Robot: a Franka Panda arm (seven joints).
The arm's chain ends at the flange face. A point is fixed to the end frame.
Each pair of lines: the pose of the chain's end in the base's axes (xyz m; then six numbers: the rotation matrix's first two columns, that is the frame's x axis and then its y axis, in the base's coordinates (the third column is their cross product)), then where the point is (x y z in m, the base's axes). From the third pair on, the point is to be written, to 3 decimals.
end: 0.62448, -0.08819, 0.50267, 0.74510, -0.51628, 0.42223, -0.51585, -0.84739, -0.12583
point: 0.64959 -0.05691 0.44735
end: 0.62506, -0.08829, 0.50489, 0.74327, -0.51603, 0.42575, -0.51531, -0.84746, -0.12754
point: 0.65041 -0.05704 0.44966
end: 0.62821, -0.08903, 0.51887, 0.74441, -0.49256, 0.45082, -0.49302, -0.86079, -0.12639
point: 0.654 -0.058 0.464
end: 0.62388, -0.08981, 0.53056, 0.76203, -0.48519, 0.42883, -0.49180, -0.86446, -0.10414
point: 0.648 -0.059 0.474
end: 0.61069, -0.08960, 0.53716, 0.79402, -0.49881, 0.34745, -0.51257, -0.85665, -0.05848
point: 0.629 -0.059 0.479
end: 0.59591, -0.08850, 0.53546, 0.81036, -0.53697, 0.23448, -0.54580, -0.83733, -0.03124
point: 0.609 -0.056 0.477
